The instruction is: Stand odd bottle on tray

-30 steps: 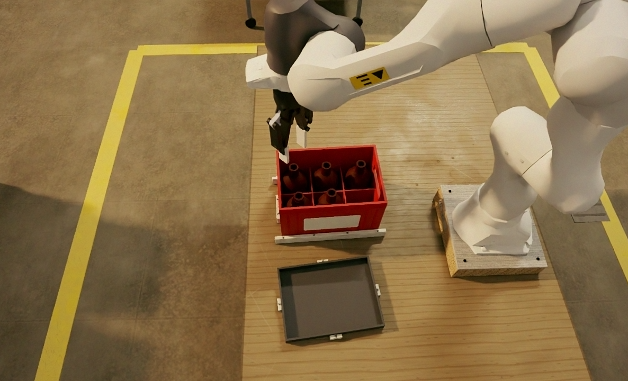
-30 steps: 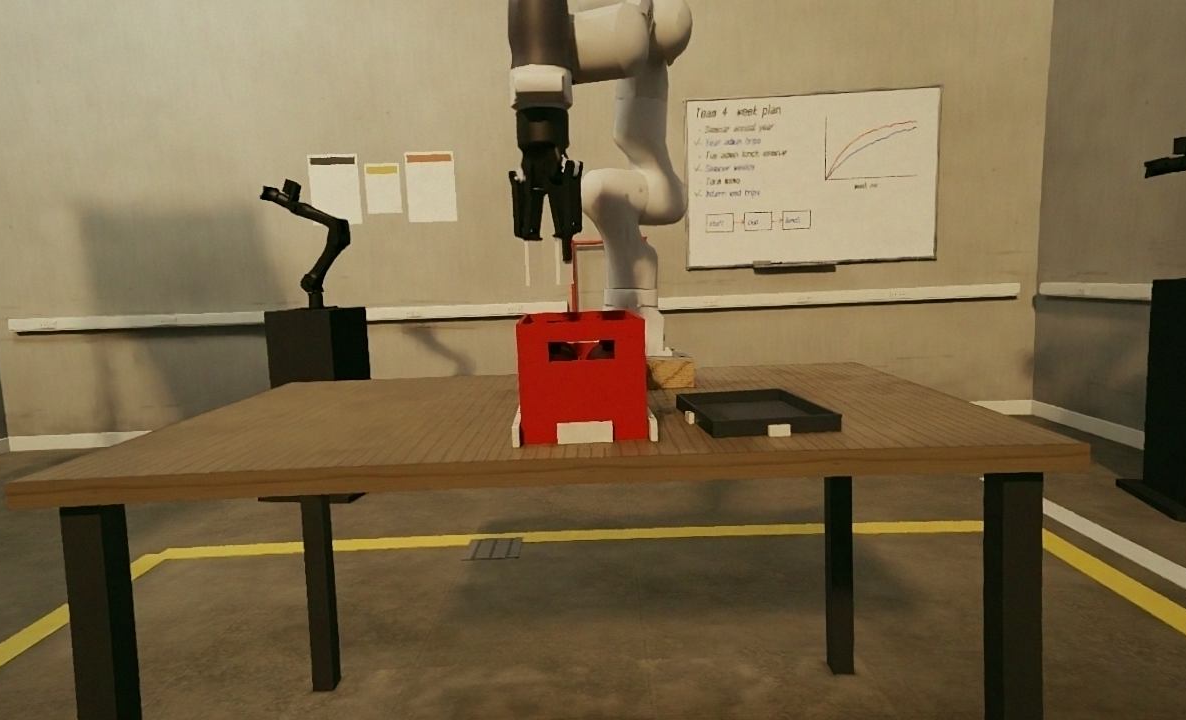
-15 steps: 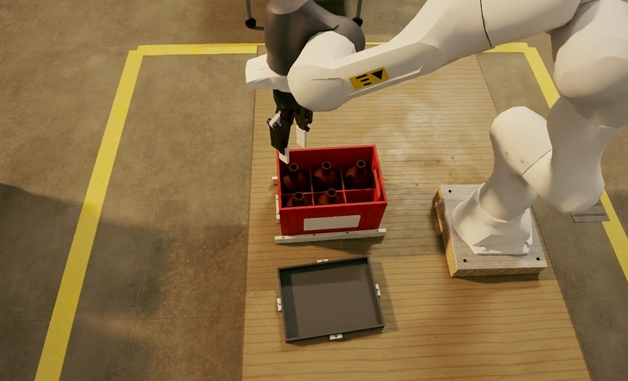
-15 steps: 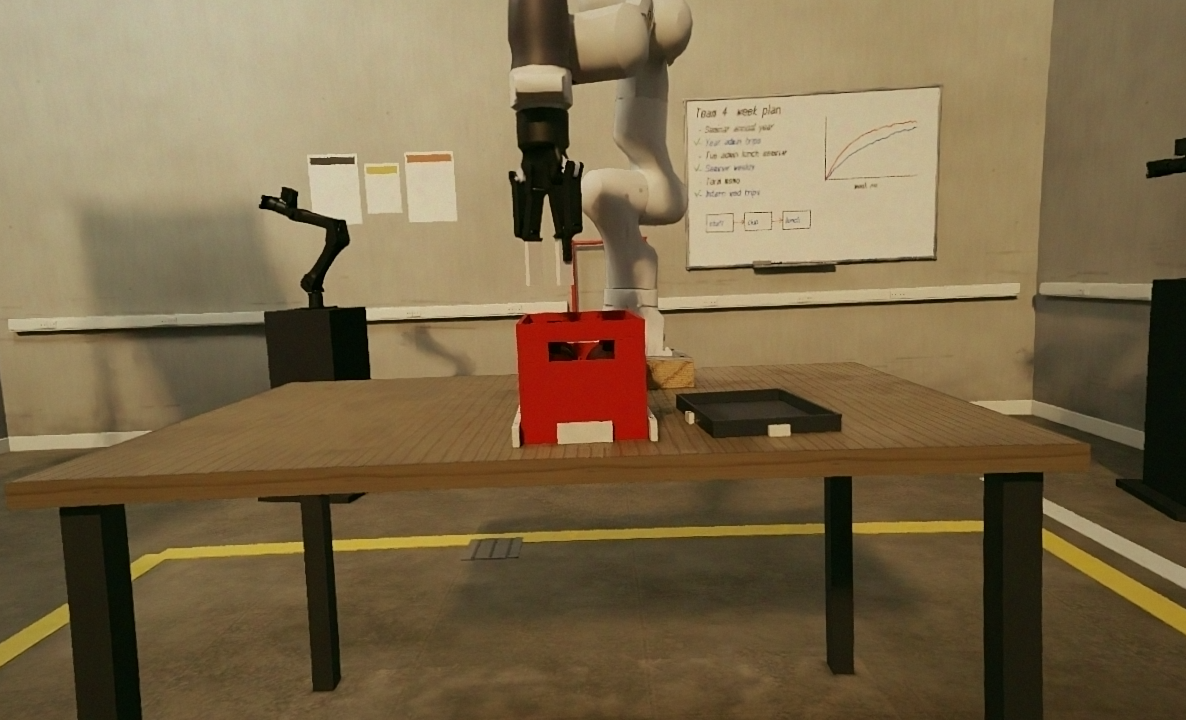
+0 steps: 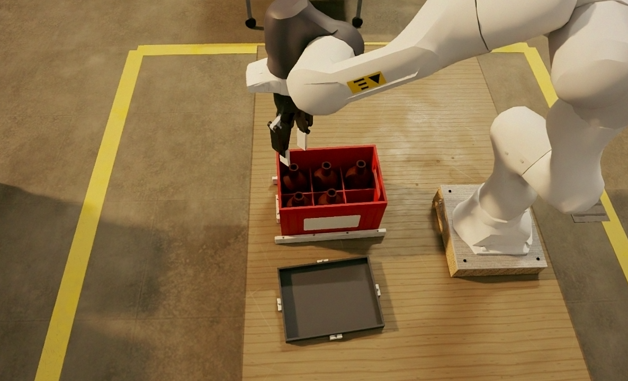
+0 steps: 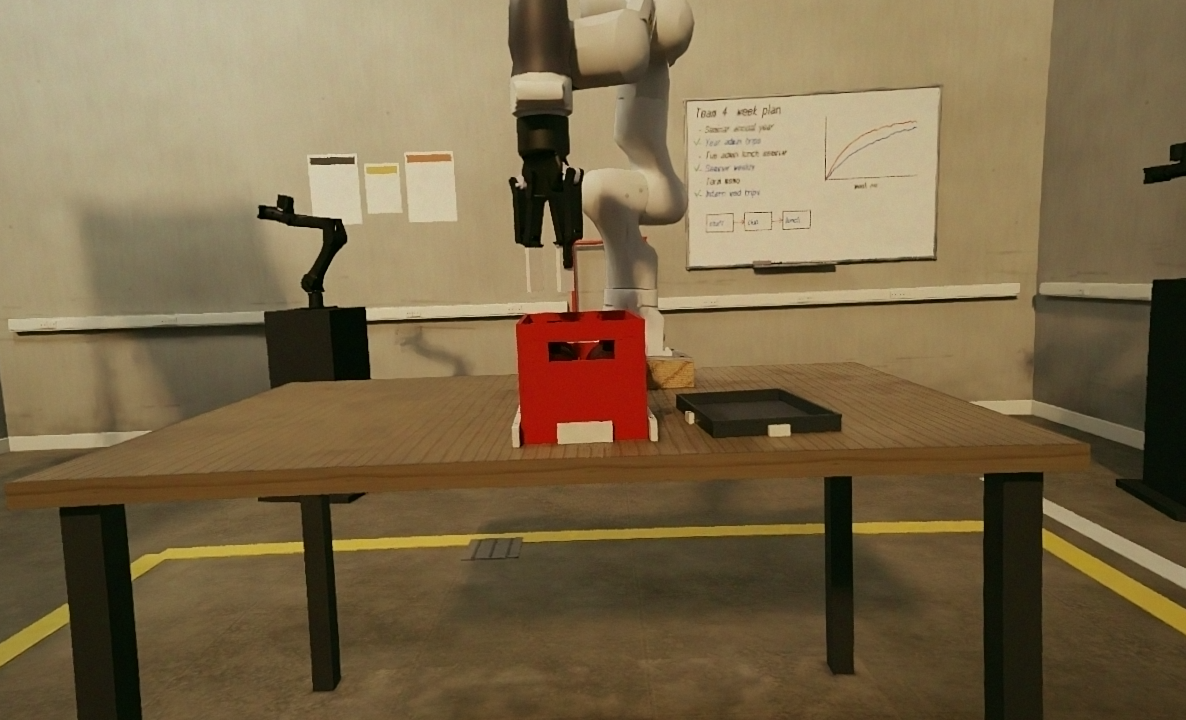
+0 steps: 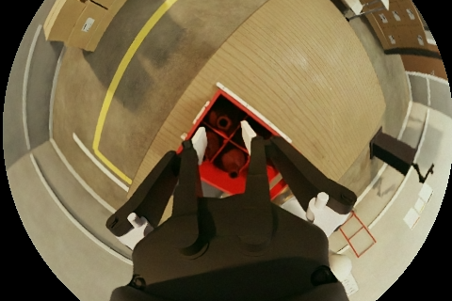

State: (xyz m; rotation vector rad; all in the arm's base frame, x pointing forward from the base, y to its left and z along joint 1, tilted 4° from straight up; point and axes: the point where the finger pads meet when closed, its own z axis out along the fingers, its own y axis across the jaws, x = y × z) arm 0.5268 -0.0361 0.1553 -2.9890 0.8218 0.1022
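My hand is 100 mm past the crate, 20 mm to the right of it and 170 mm above it. From my hand the other things lie so: glass bottle (110 mm behind, 60 mm to the left, 160 mm below); then dark tray (140 mm behind, 290 mm to the left, 240 mm below).
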